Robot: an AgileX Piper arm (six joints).
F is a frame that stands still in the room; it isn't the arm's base.
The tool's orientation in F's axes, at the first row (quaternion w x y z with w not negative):
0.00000, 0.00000, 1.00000, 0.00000
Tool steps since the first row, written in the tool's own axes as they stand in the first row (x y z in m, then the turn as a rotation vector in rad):
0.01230, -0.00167, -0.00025, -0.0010, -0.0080, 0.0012
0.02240, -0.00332, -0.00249, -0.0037, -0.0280, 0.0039
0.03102, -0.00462, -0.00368, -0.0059, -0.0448, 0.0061
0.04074, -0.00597, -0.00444, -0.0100, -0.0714, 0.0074
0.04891, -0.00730, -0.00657, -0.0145, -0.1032, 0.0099
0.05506, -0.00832, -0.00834, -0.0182, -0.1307, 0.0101
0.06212, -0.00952, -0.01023, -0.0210, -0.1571, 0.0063
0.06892, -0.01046, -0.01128, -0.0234, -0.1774, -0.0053
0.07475, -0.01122, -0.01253, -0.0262, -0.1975, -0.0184
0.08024, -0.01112, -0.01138, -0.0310, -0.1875, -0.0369
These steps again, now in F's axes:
-0.01230, -0.00167, 0.00025, 0.0010, -0.0080, -0.0012
-0.02240, -0.00332, 0.00249, 0.0037, -0.0280, -0.0039
-0.03102, -0.00462, 0.00368, 0.0059, -0.0448, -0.0061
-0.04074, -0.00597, 0.00444, 0.0100, -0.0714, -0.0074
-0.04891, -0.00730, 0.00657, 0.0145, -0.1032, -0.0099
-0.05506, -0.00832, 0.00834, 0.0182, -0.1307, -0.0101
-0.06212, -0.00952, 0.01023, 0.0210, -0.1571, -0.0063
-0.06892, -0.01046, 0.01128, 0.0234, -0.1774, 0.0053
-0.07475, -0.01122, 0.01253, 0.0262, -0.1975, 0.0184
-0.08024, -0.01112, 0.01138, 0.0310, -0.1875, 0.0369

